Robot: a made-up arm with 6 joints.
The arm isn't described. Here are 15 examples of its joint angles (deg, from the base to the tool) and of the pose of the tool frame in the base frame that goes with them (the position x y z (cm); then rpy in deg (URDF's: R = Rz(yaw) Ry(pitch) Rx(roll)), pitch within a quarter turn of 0, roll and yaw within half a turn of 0).
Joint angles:
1: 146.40 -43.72 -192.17 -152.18 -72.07 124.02
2: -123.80 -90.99 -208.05 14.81 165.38 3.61
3: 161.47 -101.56 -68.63 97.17 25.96 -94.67
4: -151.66 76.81 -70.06 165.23 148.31 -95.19
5: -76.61 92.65 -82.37 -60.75 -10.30 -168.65
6: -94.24 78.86 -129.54 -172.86 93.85 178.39
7: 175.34 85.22 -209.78 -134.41 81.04 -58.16
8: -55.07 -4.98 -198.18 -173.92 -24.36 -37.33
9: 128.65 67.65 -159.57 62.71 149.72 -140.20
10: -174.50 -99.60 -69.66 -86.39 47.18 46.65
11: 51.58 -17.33 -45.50 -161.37 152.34 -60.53
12: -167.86 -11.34 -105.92 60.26 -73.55 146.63
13: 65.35 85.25 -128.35 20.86 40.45 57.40
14: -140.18 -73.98 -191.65 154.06 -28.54 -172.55
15: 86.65 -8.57 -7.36 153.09 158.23 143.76
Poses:
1: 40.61 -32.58 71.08 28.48 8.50 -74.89
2: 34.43 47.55 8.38 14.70 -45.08 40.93
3: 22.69 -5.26 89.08 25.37 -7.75 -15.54
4: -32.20 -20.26 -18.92 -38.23 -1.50 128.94
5: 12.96 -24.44 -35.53 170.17 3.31 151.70
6: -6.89 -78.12 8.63 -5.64 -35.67 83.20
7: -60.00 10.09 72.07 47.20 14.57 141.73
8: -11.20 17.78 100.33 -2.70 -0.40 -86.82
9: -49.17 47.40 41.13 120.58 -59.27 -15.93
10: 22.08 3.81 89.99 -31.39 -39.45 -27.44
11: 31.69 34.96 48.24 37.26 -0.90 -23.07
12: -34.12 1.45 86.27 55.94 9.32 -171.78
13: 29.76 65.22 -10.71 -171.71 11.44 -6.86
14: 54.26 50.81 40.09 -34.08 53.27 13.58
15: -2.31 31.92 13.54 10.18 -1.77 -104.20
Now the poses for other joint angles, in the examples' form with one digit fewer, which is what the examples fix.
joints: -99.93 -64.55 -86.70 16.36 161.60 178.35
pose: 2.4 -0.8 81.4 171.8 -9.0 97.4
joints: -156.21 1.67 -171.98 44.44 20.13 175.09
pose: -2.3 1.5 111.7 5.1 27.4 -114.2
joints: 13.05 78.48 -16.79 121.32 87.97 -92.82
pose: -20.9 2.3 -11.9 -133.8 46.8 -36.1
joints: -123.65 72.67 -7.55 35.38 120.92 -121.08
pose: 17.7 15.6 7.0 -16.7 27.4 -85.8
